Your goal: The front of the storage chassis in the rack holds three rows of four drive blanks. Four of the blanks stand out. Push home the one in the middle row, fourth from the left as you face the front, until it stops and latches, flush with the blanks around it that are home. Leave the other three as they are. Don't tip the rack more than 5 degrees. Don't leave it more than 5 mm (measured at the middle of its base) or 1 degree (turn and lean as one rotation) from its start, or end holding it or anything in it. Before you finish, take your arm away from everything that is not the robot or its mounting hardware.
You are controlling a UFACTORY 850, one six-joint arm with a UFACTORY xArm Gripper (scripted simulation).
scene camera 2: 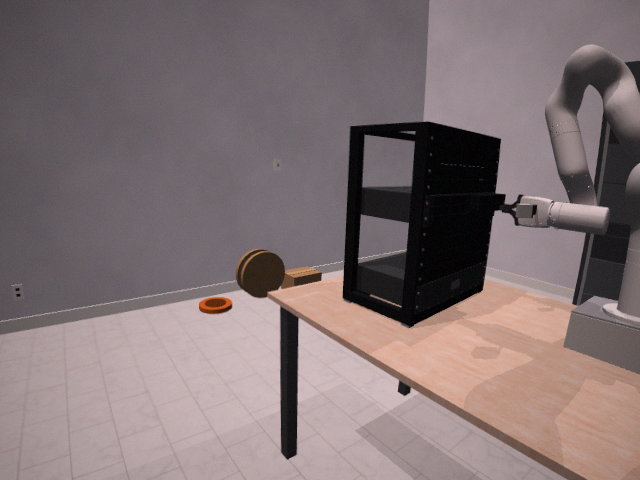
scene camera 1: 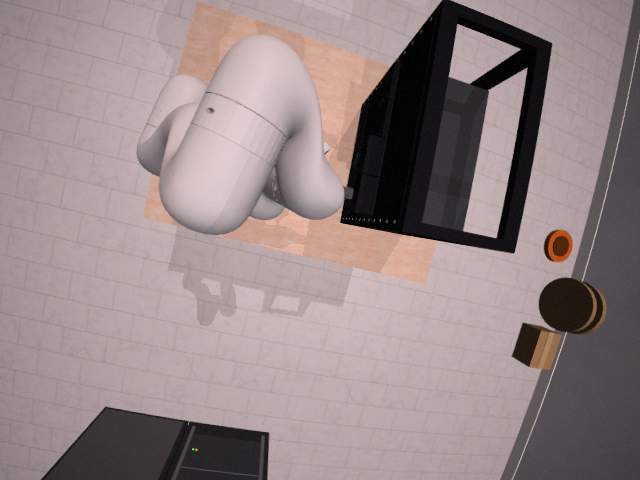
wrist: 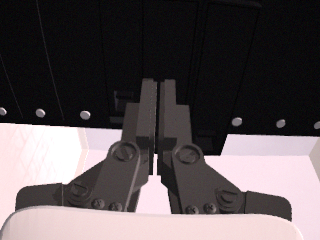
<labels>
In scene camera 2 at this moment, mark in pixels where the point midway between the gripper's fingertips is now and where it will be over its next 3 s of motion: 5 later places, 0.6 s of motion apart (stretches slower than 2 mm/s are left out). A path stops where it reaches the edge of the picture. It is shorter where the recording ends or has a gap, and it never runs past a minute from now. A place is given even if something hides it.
My gripper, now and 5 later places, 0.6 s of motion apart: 500,207; 498,207; 495,207; 493,206; 492,206; 489,206
</labels>
